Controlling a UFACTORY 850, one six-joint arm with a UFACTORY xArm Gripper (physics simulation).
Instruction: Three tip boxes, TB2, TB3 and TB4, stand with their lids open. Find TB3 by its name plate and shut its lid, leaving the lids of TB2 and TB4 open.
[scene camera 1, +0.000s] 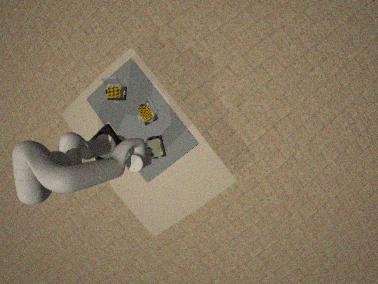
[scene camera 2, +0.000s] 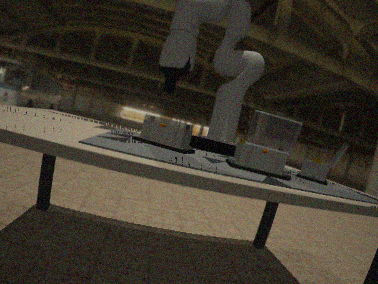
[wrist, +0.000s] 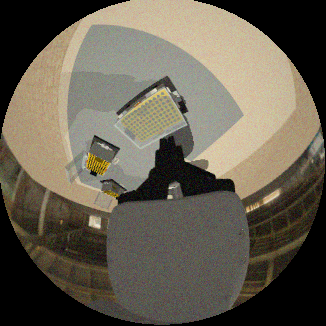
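The nearest tip box has its clear lid lying shut over a pale yellow tip grid. A second tip box has its clear lid standing open. A third, farthest tip box also has its lid open. The name plates are too small or blurred to read. My gripper is shut and empty, above the nearest box with a gap below; the arm hides it in scene camera 1.
The boxes stand on a grey mat on a pale table. The arm's dark base is behind the boxes in scene camera 2. The second box's raised lid stands tall there.
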